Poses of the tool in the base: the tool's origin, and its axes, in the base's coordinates. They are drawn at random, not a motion.
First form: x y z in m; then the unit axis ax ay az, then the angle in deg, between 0 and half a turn.
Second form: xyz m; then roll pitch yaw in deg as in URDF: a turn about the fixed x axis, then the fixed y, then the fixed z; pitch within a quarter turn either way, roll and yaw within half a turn. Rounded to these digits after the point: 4 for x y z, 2 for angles.
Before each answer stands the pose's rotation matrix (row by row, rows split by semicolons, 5 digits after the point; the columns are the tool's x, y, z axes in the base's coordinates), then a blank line. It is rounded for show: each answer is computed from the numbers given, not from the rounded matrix.
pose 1, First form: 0.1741, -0.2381, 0.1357, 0.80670, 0.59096, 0.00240, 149.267
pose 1, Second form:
0.35057 0.88527 0.30560; 0.88772 -0.21014 -0.40962; -0.29840 0.41489 -0.85955

0.1741, -0.2381, 0.1357, 154.23, 17.36, 68.45
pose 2, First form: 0.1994, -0.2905, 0.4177, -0.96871, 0.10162, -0.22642, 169.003
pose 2, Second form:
0.87794 -0.15188 0.45403; -0.23827 -0.96117 0.13919; 0.41526 -0.23039 -0.88005

0.1994, -0.2905, 0.4177, -165.33, -24.54, -15.18
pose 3, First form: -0.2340, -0.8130, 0.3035, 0.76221, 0.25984, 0.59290, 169.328
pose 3, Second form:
0.16916 0.28288 0.94412; 0.50247 -0.84884 0.16430; 0.84788 0.44660 -0.28573

-0.2340, -0.8130, 0.3035, 122.61, -57.98, 71.39
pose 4, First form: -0.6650, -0.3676, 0.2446, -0.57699, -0.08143, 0.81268, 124.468
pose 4, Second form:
-0.04461 -0.59643 -0.80142; 0.74358 -0.55556 0.37207; -0.66715 -0.57932 0.46828

-0.6650, -0.3676, 0.2446, -51.05, 41.85, 93.43
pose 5, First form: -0.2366, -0.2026, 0.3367, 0.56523, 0.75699, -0.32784, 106.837
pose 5, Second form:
0.12237 0.86559 0.48556; 0.23802 0.44936 -0.86106; -0.96352 0.22095 -0.15104

-0.2366, -0.2026, 0.3367, 124.36, 74.48, 62.79
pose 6, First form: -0.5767, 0.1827, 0.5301, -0.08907, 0.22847, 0.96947, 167.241
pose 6, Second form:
-0.95964 -0.25430 -0.12011; 0.17391 -0.87220 0.45719; -0.22103 0.41785 0.88122

-0.5767, 0.1827, 0.5301, 25.37, 12.77, 169.73
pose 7, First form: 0.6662, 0.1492, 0.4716, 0.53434, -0.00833, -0.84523, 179.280
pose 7, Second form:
-0.42891 0.00172 -0.90335; -0.01952 -0.99978 0.00737; -0.90314 0.02080 0.42885

0.6662, 0.1492, 0.4716, 2.78, 64.57, -177.39
